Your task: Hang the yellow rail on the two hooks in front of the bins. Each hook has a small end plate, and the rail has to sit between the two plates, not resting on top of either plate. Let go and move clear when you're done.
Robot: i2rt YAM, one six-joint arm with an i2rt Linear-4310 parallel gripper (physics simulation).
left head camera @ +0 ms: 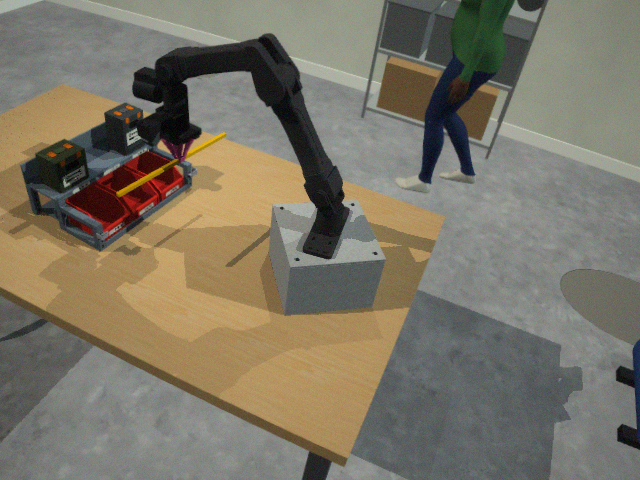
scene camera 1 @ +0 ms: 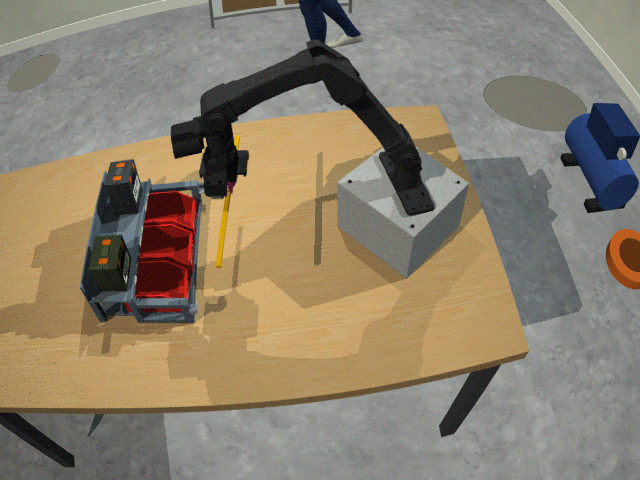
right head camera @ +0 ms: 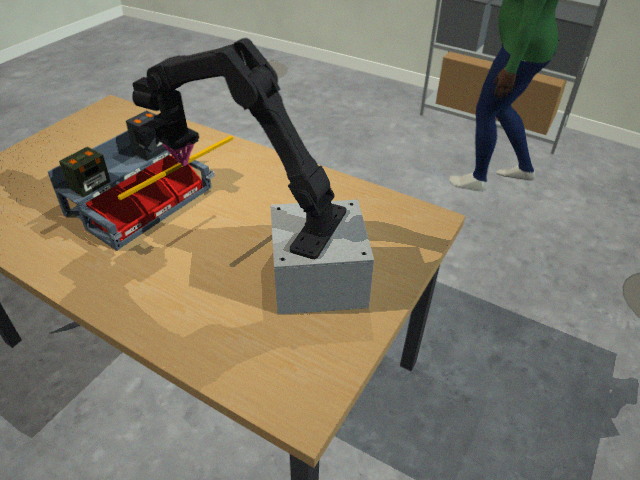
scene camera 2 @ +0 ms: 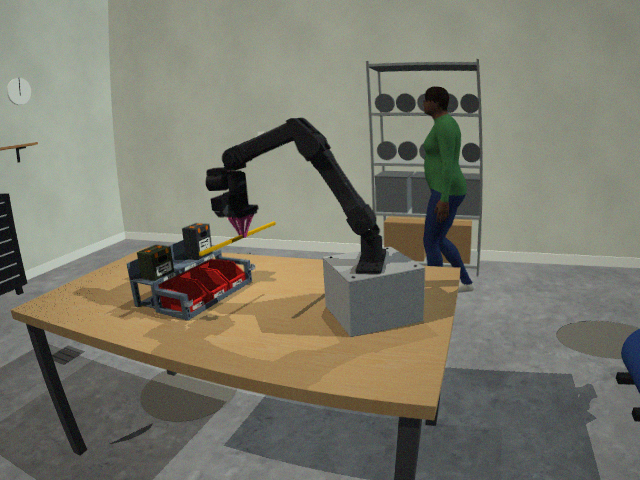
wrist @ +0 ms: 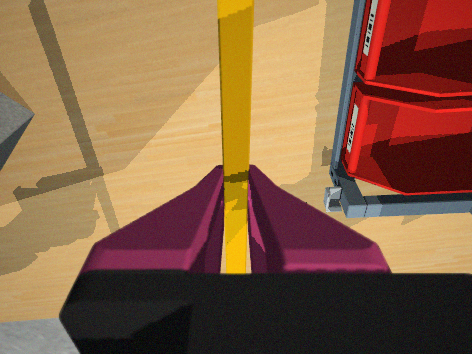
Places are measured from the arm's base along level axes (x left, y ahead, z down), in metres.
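Pixels of known places: gripper, fingertip midpoint: (left head camera: 180,160) (scene camera 1: 229,191) (right head camera: 183,164) (scene camera 2: 243,237) (wrist: 236,177); arm's base, link origin: (left head camera: 327,230) (scene camera 1: 406,181) (right head camera: 319,230) (scene camera 2: 371,261).
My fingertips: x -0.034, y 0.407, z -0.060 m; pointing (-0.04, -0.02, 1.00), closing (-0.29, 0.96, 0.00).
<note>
Ahead of a thing's pixels: the offset from my fingertips to its top centre. "spot": to the spot under its first point. Level surfaces: height alone.
The yellow rail {dz -0.011, dx +0.014, dy +0.004 m} (left head camera: 139,182) (right head camera: 144,183) (scene camera 1: 222,237) (scene camera 2: 219,245) (wrist: 236,100) is in the air, roughly level, above and in front of the bins. My gripper (left head camera: 180,159) (right head camera: 184,163) (scene camera 1: 230,190) (scene camera 2: 244,236) (wrist: 236,177) points down and is shut on the rail near its middle. In scene camera 1 the rail runs roughly parallel to the rack's front, on the robot's side. One hook {spot: dz +0.173, dx -0.191, dy +0.064 m} (scene camera 1: 201,189) (wrist: 333,199) is at the rack's far front corner, and the other hook (scene camera 1: 193,308) is at the near front corner. The rail touches neither. The hooks' end plates are too small to make out clearly.
Red bins (scene camera 1: 170,209) (scene camera 2: 180,289) sit in the blue-grey rack {spot: dz +0.143, dx -0.202, dy +0.143 m} (wrist: 415,206). A dark grey box {dz +0.004, dx -0.172, dy +0.271 m} (scene camera 1: 123,188) and a green box {dz +0.029, dx +0.052, dy +0.327 m} (scene camera 1: 109,263) stand on its raised back shelf. The arm's grey base block (scene camera 1: 377,217) stands on the wooden table {dz +0.228 m} (scene camera 1: 310,382).
</note>
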